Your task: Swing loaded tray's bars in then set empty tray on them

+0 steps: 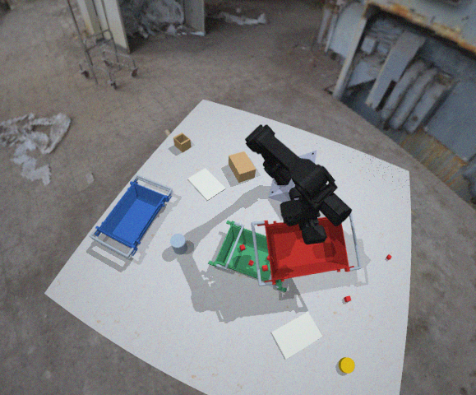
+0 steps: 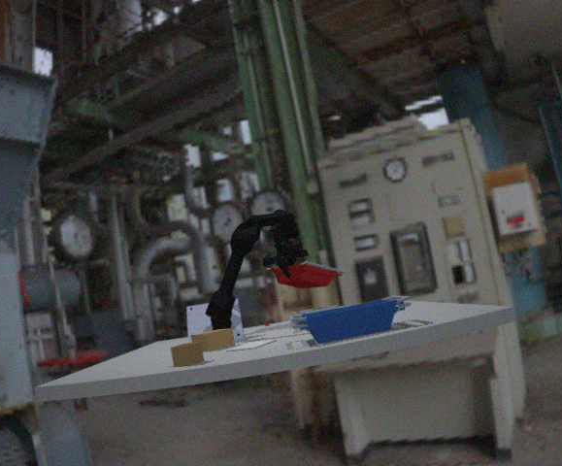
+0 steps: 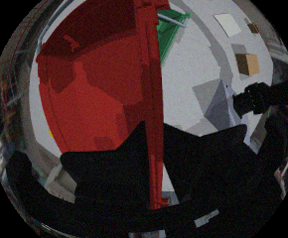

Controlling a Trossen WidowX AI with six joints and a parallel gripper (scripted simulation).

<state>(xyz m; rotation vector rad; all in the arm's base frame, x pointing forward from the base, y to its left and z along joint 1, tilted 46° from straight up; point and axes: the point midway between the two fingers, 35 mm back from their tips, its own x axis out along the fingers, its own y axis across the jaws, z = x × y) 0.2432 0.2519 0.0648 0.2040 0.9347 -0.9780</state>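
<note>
My gripper tip is 6 cm short of the red tray, 4 cm to the right of it and 1 cm below it. From my gripper tip the other things lie so: grey cylinder 19 cm ahead, 36 cm to the right, 17 cm below; yellow disc 28 cm ahead, 35 cm to the left, 19 cm below.
</note>
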